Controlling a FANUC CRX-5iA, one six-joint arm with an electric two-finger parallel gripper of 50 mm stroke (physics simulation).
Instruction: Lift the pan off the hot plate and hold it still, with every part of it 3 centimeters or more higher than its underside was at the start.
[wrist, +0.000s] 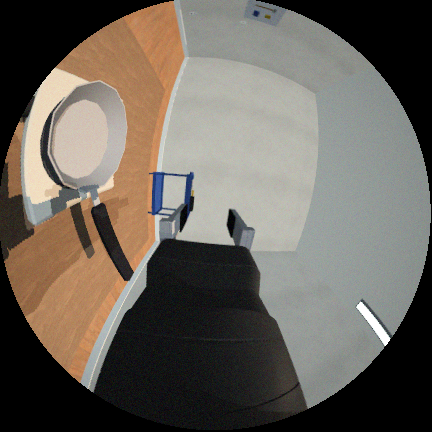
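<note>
The pan (81, 139), pale inside with a dark outer side, sits on the hot plate (35, 165) at the left of the wrist view. The hot plate is a cream, square-cornered unit, partly covered by the pan and by shadow. The pan's black handle (111, 242) points down and to the right in the view, out past the hot plate's edge. My gripper (207, 214) is open with nothing between its fingers. It is to the right of the handle in the view, apart from it, and does not touch the pan.
The wooden surface (55, 272) carries the hot plate and shows shadows. A blue cart (158, 193) stands in the background behind my left finger. Grey walls fill the right side, with a bright light strip (373, 322) at the lower right and a small panel (265, 12) at the top.
</note>
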